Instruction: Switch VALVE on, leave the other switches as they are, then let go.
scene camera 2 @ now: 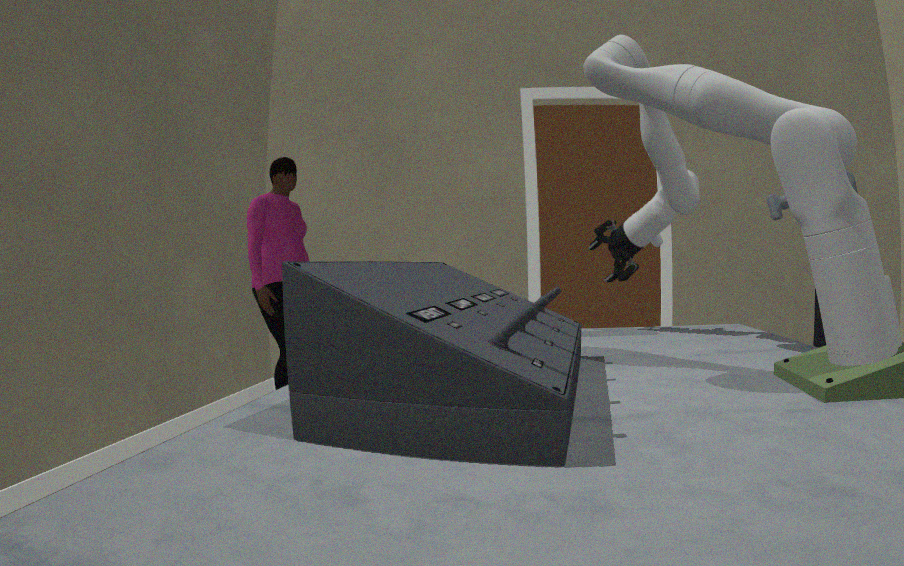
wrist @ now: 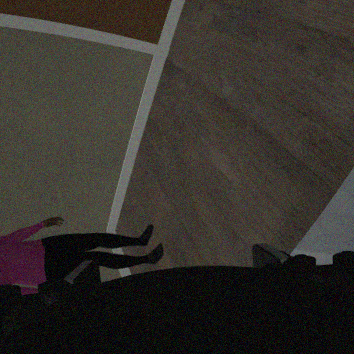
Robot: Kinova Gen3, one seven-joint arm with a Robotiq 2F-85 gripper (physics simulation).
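Places are measured from the arm's base along level axes (x ahead, y left, z up), in centimetres.
Where they show: gripper, fingertip midpoint: (scene camera 2: 598, 264); arm's base, link origin: (scene camera 2: 862, 354).
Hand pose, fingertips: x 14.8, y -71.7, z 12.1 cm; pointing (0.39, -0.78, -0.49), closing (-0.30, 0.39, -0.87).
Each offset is from my fingertips to the top centre of the thing.
The dark switch console (scene camera 2: 400, 353) stands left of the arm, with a sloping top panel. A row of framed labels runs across it; the nearest label {dx +41.2, dy +72.3, dz -3.9 cm} (scene camera 2: 427, 312) seems to read VENT, and the others are too small to read. I cannot tell which is VALVE. The nearest lever {dx +33.4, dy +74.8, dz -3.4 cm} (scene camera 2: 529, 317) slants up to the right, towards the panel's lower edge. The levers behind it are mostly hidden, so their positions are unclear. My gripper (scene camera 2: 600, 262) (wrist: 176, 270) is open and empty, in the air beyond and right of the console, apart from the levers. The console's switches do not show in the wrist view.
A person in a pink top (scene camera 2: 276, 240) (wrist: 22, 262) stands behind the console's left side. A brown door (scene camera 2: 590, 166) (wrist: 90, 15) is in the back wall. The arm stands on a green base (scene camera 2: 800, 381) at the right.
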